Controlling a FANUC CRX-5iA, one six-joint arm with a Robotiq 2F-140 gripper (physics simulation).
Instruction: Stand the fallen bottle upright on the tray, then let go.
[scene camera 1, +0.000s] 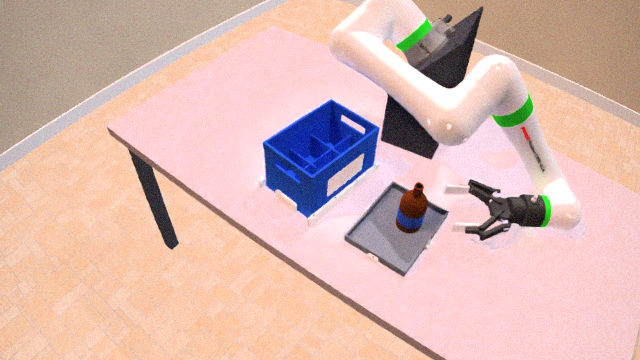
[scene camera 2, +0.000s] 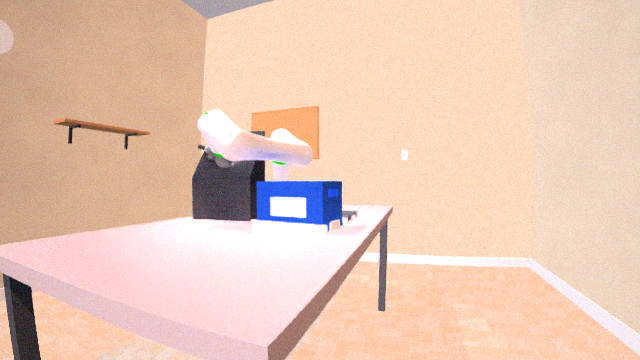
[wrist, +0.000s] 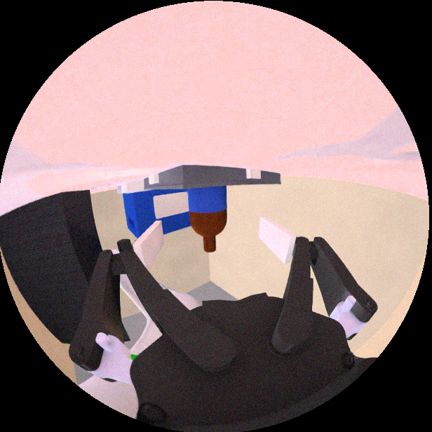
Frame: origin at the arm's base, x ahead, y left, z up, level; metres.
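Seen in the pictures: gripper, fingertip midpoint: (scene camera 1: 448, 207); arm's base, link origin: (scene camera 1: 429, 53).
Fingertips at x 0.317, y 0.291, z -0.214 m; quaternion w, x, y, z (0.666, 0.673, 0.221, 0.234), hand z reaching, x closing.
Observation:
Offsets run from my fingertips to a thing's top centre. "pt": to the spot under its first point. Level surfaces: height alone.
A brown bottle @[dx +0.060, dy -0.078, dz +0.081 m] (scene camera 1: 412, 206) (wrist: 208, 220) with a blue label stands upright on the grey tray @[pt dx +0.180, dy -0.101, dz -0.074 m] (scene camera 1: 377, 245) (wrist: 215, 176), towards the tray's side nearest my gripper. It appears upside down in the wrist view, as the tray does. My gripper (scene camera 1: 451, 208) (wrist: 212, 229) is open and empty. It points sideways at the bottle, with its white fingertips apart from the bottle, to the right of it and of the tray in scene camera 1. In scene camera 2 the blue crate hides the bottle, and part of the tray @[pt dx +0.222, dy -0.139, dz -0.058 m] (scene camera 2: 350, 215) shows behind the crate.
A blue crate @[dx +0.089, dy -0.375, dz +0.096 m] (scene camera 1: 345, 175) (scene camera 2: 290, 202) (wrist: 139, 212) with compartments stands left of the tray in scene camera 1, within white corner strips. The black robot pedestal (scene camera 1: 407, 125) (scene camera 2: 225, 195) (wrist: 50, 250) stands behind. The pink table @[dz -0.079 m] (scene camera 1: 210, 120) (scene camera 2: 175, 270) carries these things.

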